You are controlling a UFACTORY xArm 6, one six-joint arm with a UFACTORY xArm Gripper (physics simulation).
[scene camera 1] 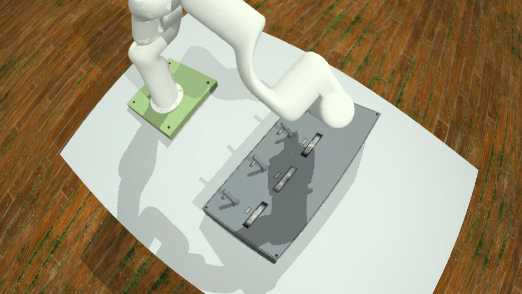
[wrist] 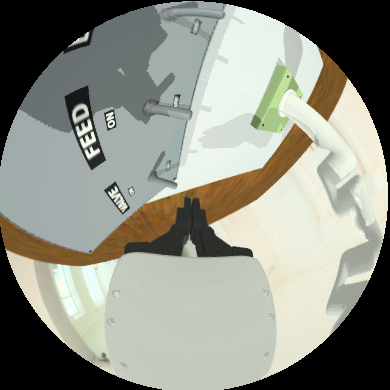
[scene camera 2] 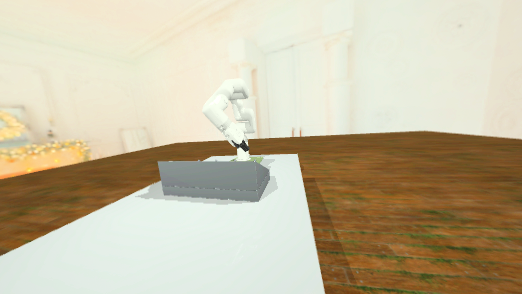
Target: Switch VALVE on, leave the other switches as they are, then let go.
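Where they show: gripper, fingertip midpoint: (wrist: 189, 206) (scene camera 2: 247, 150); arm's base, link origin: (scene camera 1: 166, 98) (wrist: 286, 102) (scene camera 2: 243, 159).
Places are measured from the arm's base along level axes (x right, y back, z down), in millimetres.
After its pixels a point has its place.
The grey switch panel (scene camera 1: 340, 150) {x -143, y -566, z -132 mm} (scene camera 2: 210, 175) {x -102, y -612, z -87 mm} (wrist: 45, 170) stands on the white table. In the wrist view, the VALVE label (wrist: 116, 197) {x -232, y -488, z -97 mm} is at the panel's near end, and the VALVE lever (wrist: 164, 180) {x -234, y -405, z -87 mm} points away from its small ON mark (wrist: 131, 191) {x -243, y -463, z -86 mm}. The FEED lever (wrist: 170, 111) {x -118, y -409, z -93 mm} also points away from its ON mark (wrist: 110, 120) {x -122, y -467, z -86 mm}, beside the FEED label (wrist: 85, 128) {x -119, y -489, z -96 mm}. My gripper (scene camera 2: 245, 148) {x -203, y -397, z -157 mm} (wrist: 189, 206) {x -203, y -397, z -157 mm} is shut and empty, its fingertips apart from the VALVE lever in the wrist view. In scene camera 1 the arm hides the gripper and VALVE switch.
Two further levers (scene camera 1: 258, 164) {x 6, y -414, z -86 mm} (scene camera 1: 229, 198) {x 125, y -418, z -88 mm} stand along the panel, beyond the FEED switch. The arm's green base plate (scene camera 1: 192, 82) {x -100, y -31, z -1 mm} (wrist: 270, 102) {x -49, y -108, z -6 mm} is on the table (scene camera 1: 400, 200) {x -217, y -832, z 25 mm} (scene camera 2: 200, 250) {x -231, y -877, z 26 mm}, behind the panel's lever side. Brown floor (scene camera 1: 40, 225) surrounds the table.
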